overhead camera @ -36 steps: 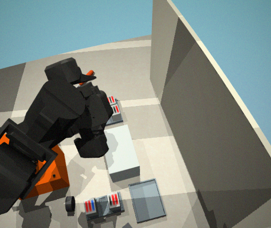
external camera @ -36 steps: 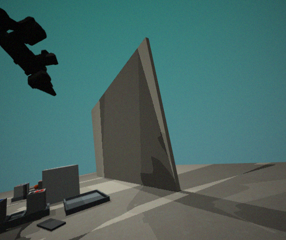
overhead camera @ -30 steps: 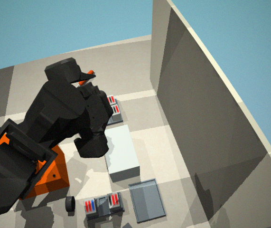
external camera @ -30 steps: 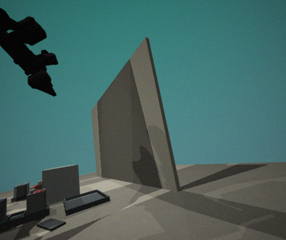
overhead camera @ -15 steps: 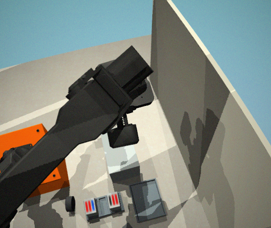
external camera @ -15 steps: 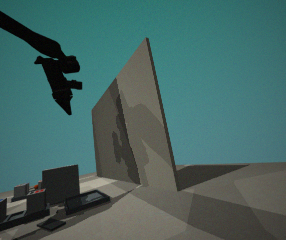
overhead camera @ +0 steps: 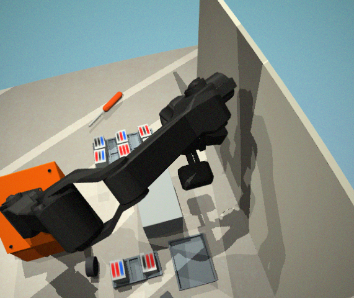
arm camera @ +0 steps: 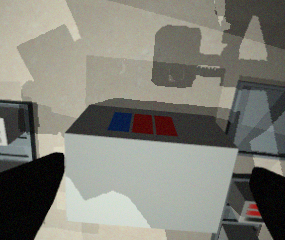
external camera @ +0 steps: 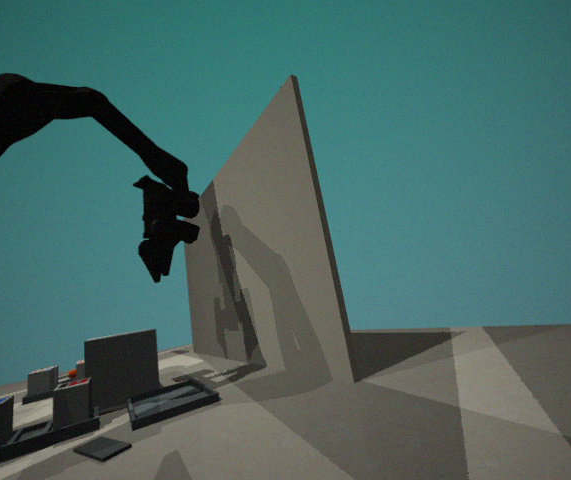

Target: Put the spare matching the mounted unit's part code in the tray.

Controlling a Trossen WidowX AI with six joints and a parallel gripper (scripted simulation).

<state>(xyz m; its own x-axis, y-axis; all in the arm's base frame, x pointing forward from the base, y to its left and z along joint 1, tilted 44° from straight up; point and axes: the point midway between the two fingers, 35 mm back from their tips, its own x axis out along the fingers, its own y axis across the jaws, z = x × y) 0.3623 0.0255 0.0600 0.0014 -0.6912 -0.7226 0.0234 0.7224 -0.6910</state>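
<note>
My gripper tip is 18 cm past the dark rack, 15 cm to the left of it and 19 cm above it. From my gripper tip the other things lie so: grey wall panel: 15 cm ahead, 1 cm to the right, 3 cm above; then grey tray: 4 cm behind, 17 cm to the right, 19 cm below.
</note>
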